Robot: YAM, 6 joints.
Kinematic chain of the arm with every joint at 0, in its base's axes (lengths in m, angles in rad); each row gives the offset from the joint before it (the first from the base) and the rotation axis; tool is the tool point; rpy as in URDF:
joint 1: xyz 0 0 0.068 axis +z
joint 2: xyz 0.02 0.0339 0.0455 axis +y
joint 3: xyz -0.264 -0.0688 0 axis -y
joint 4: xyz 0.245 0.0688 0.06 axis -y
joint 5: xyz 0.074 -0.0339 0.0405 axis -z
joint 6: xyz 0.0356 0 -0.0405 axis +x
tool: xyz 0 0 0 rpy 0 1.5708 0
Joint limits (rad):
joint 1: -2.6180..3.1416
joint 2: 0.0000..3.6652
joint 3: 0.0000..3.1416
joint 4: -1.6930..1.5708
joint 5: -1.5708..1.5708
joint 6: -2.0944..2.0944
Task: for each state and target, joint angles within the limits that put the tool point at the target. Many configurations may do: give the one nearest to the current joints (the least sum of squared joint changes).
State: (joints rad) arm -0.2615 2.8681 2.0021 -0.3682 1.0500 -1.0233
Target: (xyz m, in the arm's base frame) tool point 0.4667 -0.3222 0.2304
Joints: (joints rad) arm -0.5497 2.5125 2.2924 -0.2749 1.0530 -1.0233
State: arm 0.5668 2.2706 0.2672 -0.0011 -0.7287 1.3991
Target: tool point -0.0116 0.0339 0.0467
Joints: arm 0.7135 2.1188 0.0106 -0.4058 -1.2033 1.3991
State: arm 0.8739 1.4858 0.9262 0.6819 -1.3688 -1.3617
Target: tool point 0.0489 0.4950 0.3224
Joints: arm 1.4076 2.1354 1.7421 0.6698 -1.1297 -1.3617
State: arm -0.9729 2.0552 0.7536 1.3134 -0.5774 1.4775
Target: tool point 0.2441 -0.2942 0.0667
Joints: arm -0.9281 2.2508 0.8186 1.2613 -0.5658 1.4775
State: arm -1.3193 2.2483 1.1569 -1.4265 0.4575 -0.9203
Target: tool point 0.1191 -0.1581 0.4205
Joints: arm -0.8533 1.3068 1.7017 -1.5482 0.4105 -0.9203
